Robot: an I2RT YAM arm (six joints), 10 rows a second.
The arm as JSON. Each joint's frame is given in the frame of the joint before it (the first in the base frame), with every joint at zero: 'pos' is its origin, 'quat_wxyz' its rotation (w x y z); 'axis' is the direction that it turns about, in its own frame. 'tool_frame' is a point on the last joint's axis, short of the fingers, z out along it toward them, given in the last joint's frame.
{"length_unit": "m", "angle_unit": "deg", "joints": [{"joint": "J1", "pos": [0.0, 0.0, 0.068], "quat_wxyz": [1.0, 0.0, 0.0, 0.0], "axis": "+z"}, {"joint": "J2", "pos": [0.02, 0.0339, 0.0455], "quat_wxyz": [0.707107, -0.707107, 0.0, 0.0], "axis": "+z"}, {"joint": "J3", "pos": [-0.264, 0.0, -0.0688], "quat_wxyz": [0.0, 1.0, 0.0, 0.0], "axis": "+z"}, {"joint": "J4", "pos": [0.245, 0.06, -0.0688], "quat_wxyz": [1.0, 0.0, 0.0, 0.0], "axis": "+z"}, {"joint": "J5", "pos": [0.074, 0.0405, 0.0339], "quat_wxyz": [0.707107, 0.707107, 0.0, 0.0], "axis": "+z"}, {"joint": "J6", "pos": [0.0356, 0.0, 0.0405], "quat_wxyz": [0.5, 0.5, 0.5, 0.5], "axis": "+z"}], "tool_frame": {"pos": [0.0, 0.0, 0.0], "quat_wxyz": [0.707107, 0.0, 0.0, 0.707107]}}
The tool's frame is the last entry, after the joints.
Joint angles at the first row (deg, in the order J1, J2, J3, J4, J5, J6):
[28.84, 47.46, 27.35, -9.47, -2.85, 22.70]
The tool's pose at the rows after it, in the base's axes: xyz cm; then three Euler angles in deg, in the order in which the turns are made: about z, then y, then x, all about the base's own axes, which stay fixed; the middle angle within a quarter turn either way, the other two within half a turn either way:
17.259 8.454 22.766 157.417 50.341 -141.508
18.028 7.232 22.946 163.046 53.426 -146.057
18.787 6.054 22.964 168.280 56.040 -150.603
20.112 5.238 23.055 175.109 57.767 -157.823
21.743 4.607 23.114 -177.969 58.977 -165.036
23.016 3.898 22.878 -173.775 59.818 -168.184
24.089 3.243 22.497 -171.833 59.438 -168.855
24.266 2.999 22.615 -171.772 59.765 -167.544
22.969 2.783 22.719 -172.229 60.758 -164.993
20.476 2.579 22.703 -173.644 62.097 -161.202
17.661 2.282 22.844 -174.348 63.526 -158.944
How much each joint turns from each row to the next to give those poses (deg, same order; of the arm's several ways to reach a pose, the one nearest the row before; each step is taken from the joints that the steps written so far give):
[-2.97, 1.55, 0.99, 0.17, 1.62, -0.07]
[-4.13, 0.51, 0.44, 0.41, 0.56, 0.00]
[-3.96, 0.87, 0.13, 1.25, 0.22, -0.41]
[-2.97, 3.32, 1.55, 1.29, 1.69, -0.68]
[-2.34, 4.38, 2.01, 2.06, 1.92, -0.37]
[-2.43, 3.34, 0.83, 2.90, -0.33, 0.26]
[-2.20, 3.08, 0.83, 1.84, -1.68, 0.28]
[-0.81, 0.24, 0.22, 0.50, -1.27, 0.79]
[-0.33, -4.00, -2.28, -0.43, -1.25, 1.62]
[0.02, -7.89, -4.02, -2.04, -1.29, 1.99]
[0.02, -9.84, -3.23, -4.90, -0.43, 1.40]

